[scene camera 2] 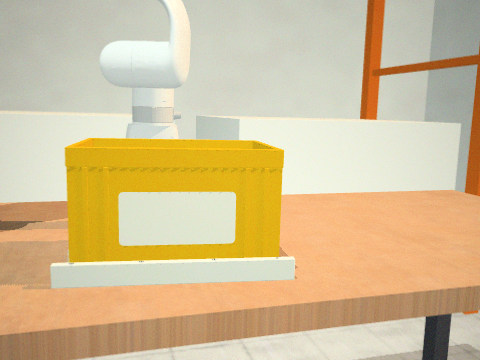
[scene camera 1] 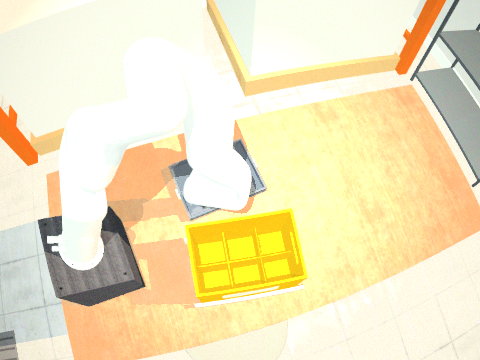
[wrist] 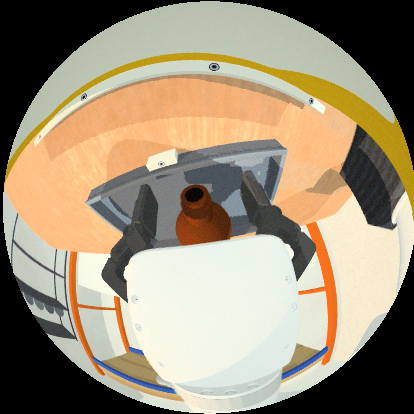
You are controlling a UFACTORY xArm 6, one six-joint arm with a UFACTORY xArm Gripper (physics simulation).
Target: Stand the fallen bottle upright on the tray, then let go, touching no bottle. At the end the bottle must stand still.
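Frame: origin at the arm's base, x ahead, y left, z up, level; centimetres.
Seen in the pictures: gripper, fingertip midpoint: point(wrist: 196, 186); arm's base, origin of the base link: point(scene camera 1: 81, 247).
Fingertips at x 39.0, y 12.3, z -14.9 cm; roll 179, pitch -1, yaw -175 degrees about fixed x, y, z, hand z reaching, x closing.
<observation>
Pixels of each thing's top centre, then the offset from my fingertips to it. Level surfaces: height alone.
- brown bottle, middle of its top: point(wrist: 207, 255) dx -0.7, dy +8.0, dz +4.3 cm
- grey tray, middle of its top: point(wrist: 188, 221) point(scene camera 1: 216, 176) dx +1.2, dy +8.2, dz -1.0 cm
- yellow crate, middle of its top: point(scene camera 2: 176, 143) point(scene camera 1: 245, 252) dx +3.2, dy -20.5, dz +13.9 cm
- wooden table, its level: dz -3.6 cm
- white rail, middle of its top: point(scene camera 2: 178, 260) point(scene camera 1: 249, 297) dx +2.8, dy -30.4, dz -0.6 cm
The brown bottle point(wrist: 204, 225) is fallen, with its open mouth toward the yellow crate's side, at the grey tray point(wrist: 225, 149) point(scene camera 1: 197, 210). Its neck and shoulder show in the wrist view; its lower body is hidden behind the white gripper housing. My gripper point(wrist: 196, 186) is open, with one dark finger on each side of the bottle and a gap to each. In scene camera 1 the arm hides the bottle and gripper; in scene camera 2 the crate hides the fingers, the tray and the bottle.
The yellow crate point(scene camera 1: 242, 262) point(scene camera 2: 174, 157) with several compartments stands beside the tray on the wooden table point(scene camera 1: 350, 175) point(scene camera 2: 380, 240). A white rail point(scene camera 2: 172, 272) runs along its near side. The dark robot base block point(scene camera 1: 122, 250) stands at the left.
</observation>
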